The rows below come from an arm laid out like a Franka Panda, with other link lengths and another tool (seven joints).
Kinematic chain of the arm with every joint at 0, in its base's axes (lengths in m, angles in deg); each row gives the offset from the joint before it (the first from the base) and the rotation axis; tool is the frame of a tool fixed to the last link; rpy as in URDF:
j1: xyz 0 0 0.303 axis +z
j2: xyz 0 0 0 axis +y
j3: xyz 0 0 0.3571 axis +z
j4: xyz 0.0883 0 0 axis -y
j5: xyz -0.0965 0 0.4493 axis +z
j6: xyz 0 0 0 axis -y
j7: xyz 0.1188 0 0 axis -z
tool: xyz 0.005 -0.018 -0.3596 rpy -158.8 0 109.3
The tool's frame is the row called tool.
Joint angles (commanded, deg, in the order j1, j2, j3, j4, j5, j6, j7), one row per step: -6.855 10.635 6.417 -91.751 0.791 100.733 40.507; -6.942 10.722 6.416 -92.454 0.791 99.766 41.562; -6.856 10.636 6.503 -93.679 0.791 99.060 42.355; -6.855 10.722 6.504 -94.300 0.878 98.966 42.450; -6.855 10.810 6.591 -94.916 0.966 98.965 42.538; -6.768 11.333 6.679 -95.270 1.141 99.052 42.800; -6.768 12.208 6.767 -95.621 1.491 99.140 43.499; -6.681 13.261 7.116 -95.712 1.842 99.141 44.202; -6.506 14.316 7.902 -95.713 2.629 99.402 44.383; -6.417 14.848 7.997 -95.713 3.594 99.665 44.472; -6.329 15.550 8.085 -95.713 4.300 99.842 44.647; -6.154 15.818 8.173 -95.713 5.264 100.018 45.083
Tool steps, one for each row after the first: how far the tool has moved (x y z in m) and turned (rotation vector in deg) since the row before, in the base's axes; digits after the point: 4 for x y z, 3 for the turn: -0.0111 -0.0006 -0.0095 -0.015 1.792 -1.094; -0.0127 0.0026 -0.0115 -0.032 1.871 -0.569; -0.0049 0.0007 -0.0069 0.092 0.803 -0.098; -0.0044 0.0017 -0.0067 0.106 0.705 -0.012; -0.0026 0.0033 -0.0093 0.216 0.795 -0.131; -0.0034 0.0034 -0.0133 0.358 1.164 -0.704; -0.0025 0.0075 -0.0129 0.421 1.168 -0.373; -0.0005 0.0162 -0.0117 1.017 0.796 0.482; 0.0005 0.0080 -0.0057 0.973 0.302 -0.261; -0.0005 0.0064 -0.0077 0.727 0.562 -0.266; 0.0002 0.0088 -0.0025 0.864 0.177 -0.534
